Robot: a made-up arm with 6 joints.
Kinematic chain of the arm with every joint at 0, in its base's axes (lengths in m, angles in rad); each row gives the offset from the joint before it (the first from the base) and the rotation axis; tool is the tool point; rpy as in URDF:
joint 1: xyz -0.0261 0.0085 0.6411 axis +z
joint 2: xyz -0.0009 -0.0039 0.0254 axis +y
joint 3: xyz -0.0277 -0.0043 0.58 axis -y
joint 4: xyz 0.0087 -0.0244 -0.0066 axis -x
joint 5: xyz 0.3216 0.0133 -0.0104 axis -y
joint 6: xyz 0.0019 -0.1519 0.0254 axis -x
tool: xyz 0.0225 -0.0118 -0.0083 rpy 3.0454 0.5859 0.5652
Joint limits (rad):
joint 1: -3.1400..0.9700
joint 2: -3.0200..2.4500
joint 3: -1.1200..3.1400
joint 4: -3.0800..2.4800
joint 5: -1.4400..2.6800
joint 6: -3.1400..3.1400
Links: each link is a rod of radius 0.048 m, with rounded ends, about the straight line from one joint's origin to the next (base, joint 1, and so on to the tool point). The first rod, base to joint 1, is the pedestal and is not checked.
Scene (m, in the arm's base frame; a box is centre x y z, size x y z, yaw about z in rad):
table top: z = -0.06
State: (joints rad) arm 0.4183 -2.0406 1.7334 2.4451 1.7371 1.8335
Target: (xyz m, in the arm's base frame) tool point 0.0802 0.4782 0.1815
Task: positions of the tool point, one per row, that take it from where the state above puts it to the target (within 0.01 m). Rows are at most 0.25 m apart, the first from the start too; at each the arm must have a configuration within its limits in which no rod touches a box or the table.
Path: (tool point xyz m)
1: -0.6964 0.0058 0.1351
2: -0.6412 0.1940 0.1303
3: -0.5346 0.3494 0.1302
4: -0.3916 0.4594 0.1353
5: -0.2298 0.5168 0.1454
6: -0.0672 0.5213 0.1609
7: 0.0802 0.4782 0.1815

